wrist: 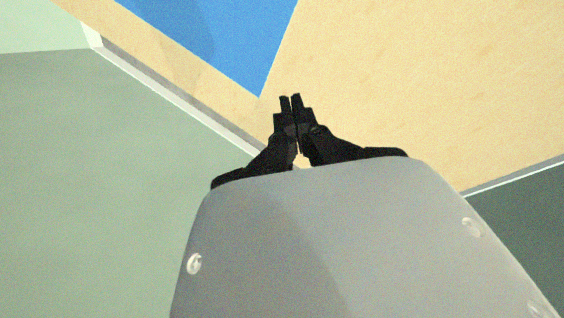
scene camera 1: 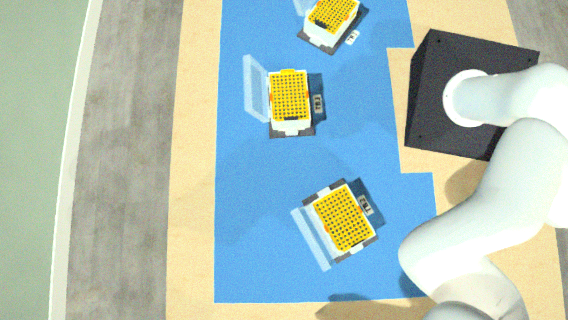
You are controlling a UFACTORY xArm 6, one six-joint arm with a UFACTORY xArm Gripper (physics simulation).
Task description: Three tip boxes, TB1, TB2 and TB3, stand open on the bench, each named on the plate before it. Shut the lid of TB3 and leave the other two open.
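Places are measured from the arm's base along level axes (x ahead, y down, z left), in centimetres.
Pixels of known places: gripper, between the fingertips: (wrist: 290, 110); arm's base, origin of its link: (scene camera 1: 469, 98).
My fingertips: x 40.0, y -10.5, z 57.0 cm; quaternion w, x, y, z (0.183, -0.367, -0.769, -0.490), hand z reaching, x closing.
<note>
For each thing: its top centre in the pictures, then the offset to it from my fingertips. "spot": a spot on its surface instead. Level surfaces: height alone.
- plate reading TB3, a spot on its surface: (scene camera 1: 318, 103) spot: dx -6.6, dy +17.9, dz -55.1 cm
- TB2, centre of its top: (scene camera 1: 344, 218) dx -13.5, dy +10.7, dz -28.3 cm
- TB1, centre of its top: (scene camera 1: 333, 6) dx -7.9, dy +10.7, dz -77.5 cm
- blue mat, height of its surface: dy +18.1 cm
- wooden bench, height of its surface: dy +18.5 cm
In the scene view TB3 (scene camera 1: 290, 96) stands at upper middle, a white box with a yellow tip rack. Its clear lid (scene camera 1: 256, 89) stands open on the left side. The plate reading TB3 (scene camera 1: 318, 103) is at its right. TB2 (scene camera 1: 345, 218) stands turned at lower middle, its clear lid (scene camera 1: 311, 239) open at lower left. TB1 (scene camera 1: 332, 17) stands at the top edge, its lid (scene camera 1: 301, 6) open at left and partly cut off. My gripper (wrist: 290, 110) is shut and empty in the wrist view, above the bench near a mat corner; no box shows there.
A blue mat (scene camera 1: 250, 270) (wrist: 240, 45) lies under the boxes on the wooden bench (scene camera 1: 192, 200) (wrist: 425, 75). The black robot base (scene camera 1: 425, 120) stands at the right. The white arm (scene camera 1: 480, 210) reaches over the lower right. The bench edge (wrist: 175, 100) shows in the wrist view.
</note>
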